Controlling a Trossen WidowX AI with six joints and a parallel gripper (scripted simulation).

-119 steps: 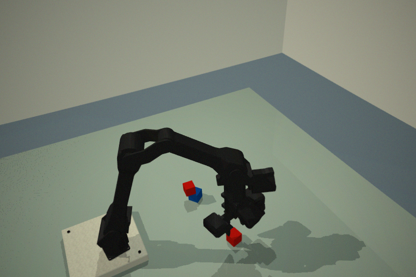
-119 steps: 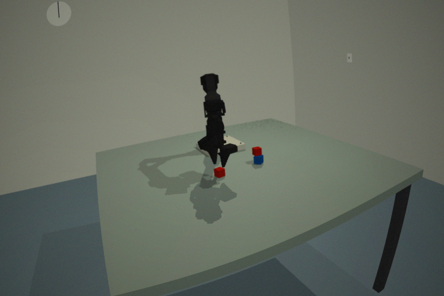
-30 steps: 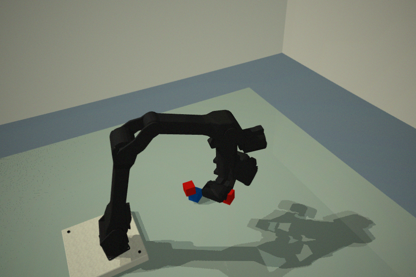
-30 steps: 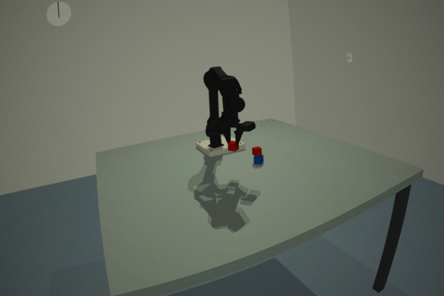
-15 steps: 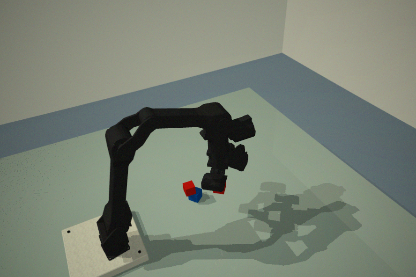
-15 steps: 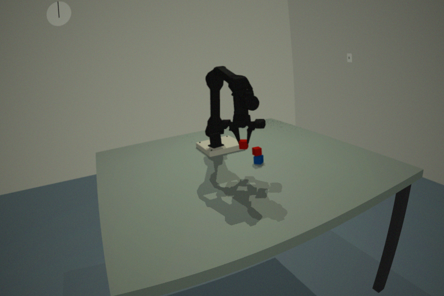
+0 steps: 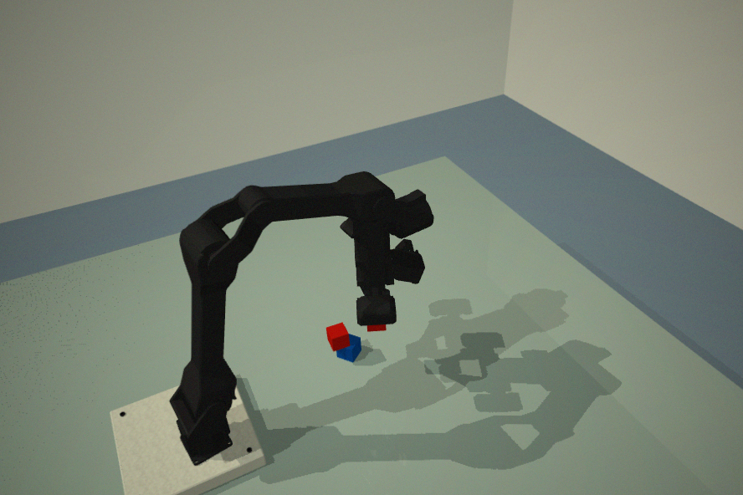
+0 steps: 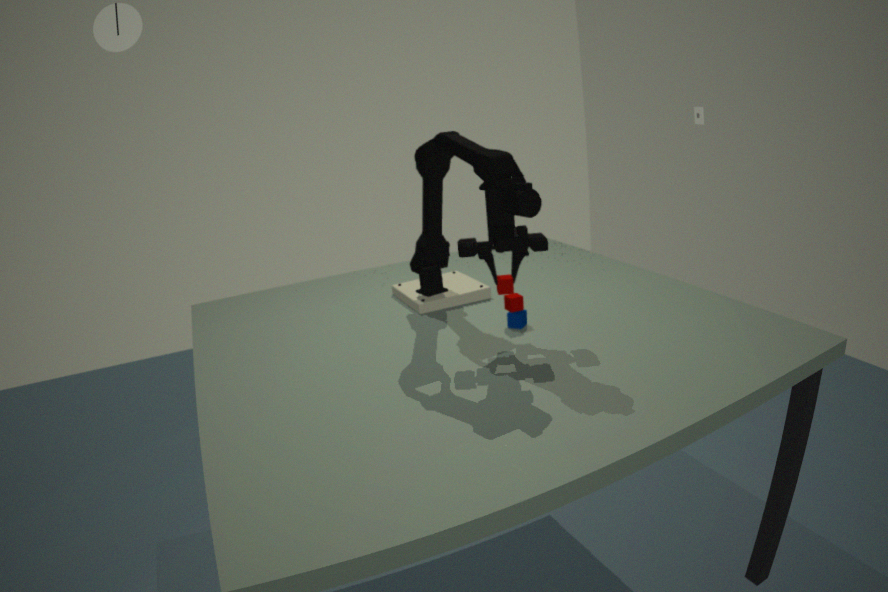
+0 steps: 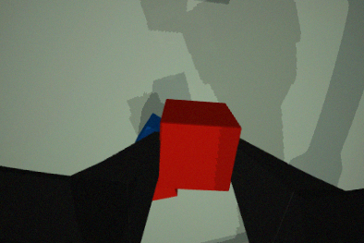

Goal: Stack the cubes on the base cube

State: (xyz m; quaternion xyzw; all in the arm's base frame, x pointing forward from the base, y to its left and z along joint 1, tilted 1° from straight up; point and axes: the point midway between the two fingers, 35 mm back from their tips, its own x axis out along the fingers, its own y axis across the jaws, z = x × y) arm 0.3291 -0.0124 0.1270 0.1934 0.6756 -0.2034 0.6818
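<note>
The blue base cube lies 30 mm behind my gripper tip, 50 mm to the left of it and 100 mm below it.
</note>
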